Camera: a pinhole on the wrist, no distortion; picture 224 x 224 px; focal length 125.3 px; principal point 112.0 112.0 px. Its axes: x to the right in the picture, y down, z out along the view. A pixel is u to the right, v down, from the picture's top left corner.
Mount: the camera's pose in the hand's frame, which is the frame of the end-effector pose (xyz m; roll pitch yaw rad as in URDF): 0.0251 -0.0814 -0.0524 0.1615 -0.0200 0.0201
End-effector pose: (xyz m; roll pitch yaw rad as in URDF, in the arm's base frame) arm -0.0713 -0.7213 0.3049 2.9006 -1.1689 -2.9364
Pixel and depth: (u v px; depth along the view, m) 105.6 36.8 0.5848
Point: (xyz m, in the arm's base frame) -0.5098 -1.2169 0.0727
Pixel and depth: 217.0 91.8 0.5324
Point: -0.6856 -0.9760 0.5317
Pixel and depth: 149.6 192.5 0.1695
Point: -0.2215 -0.7203 0.3192
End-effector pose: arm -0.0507 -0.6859 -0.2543 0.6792 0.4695 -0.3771
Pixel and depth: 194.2 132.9 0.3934
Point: 0.1699 -1.0734 -0.1768
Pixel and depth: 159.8 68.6 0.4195
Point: -0.0267 -1.1681 -0.2615
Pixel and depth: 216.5 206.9 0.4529
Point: 0.4199 -1.0208 -0.0049
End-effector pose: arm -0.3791 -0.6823 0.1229 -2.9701 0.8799 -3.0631
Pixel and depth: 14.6 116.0 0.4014
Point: 0.0615 -0.8439 0.1513
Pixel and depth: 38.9 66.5 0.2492
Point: -0.1773 -0.9079 0.1298
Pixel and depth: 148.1 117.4 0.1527
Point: -0.3494 -0.7946 0.0195
